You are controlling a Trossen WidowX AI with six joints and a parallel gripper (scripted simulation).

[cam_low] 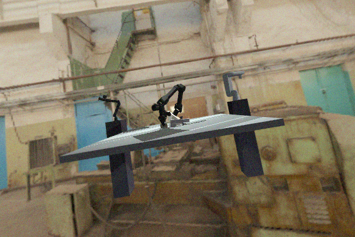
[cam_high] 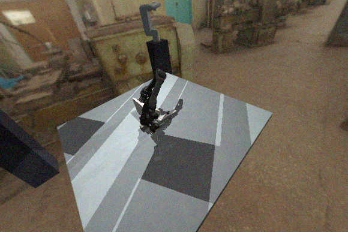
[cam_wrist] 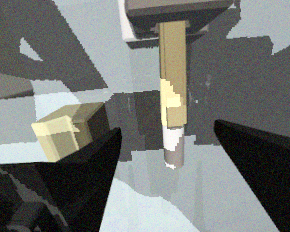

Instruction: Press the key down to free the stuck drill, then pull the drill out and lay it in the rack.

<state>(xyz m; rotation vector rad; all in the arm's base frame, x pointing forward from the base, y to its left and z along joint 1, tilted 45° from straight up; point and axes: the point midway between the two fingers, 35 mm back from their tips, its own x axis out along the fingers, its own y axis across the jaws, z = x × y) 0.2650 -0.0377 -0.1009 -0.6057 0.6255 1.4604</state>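
Right now the drill is 50 mm to the left of my gripper tip and 30 mm above it. Also, from my gripper tip: dark key 180 mm to the left, 30 mm above; then grey block 150 mm to the left, 10 mm above.
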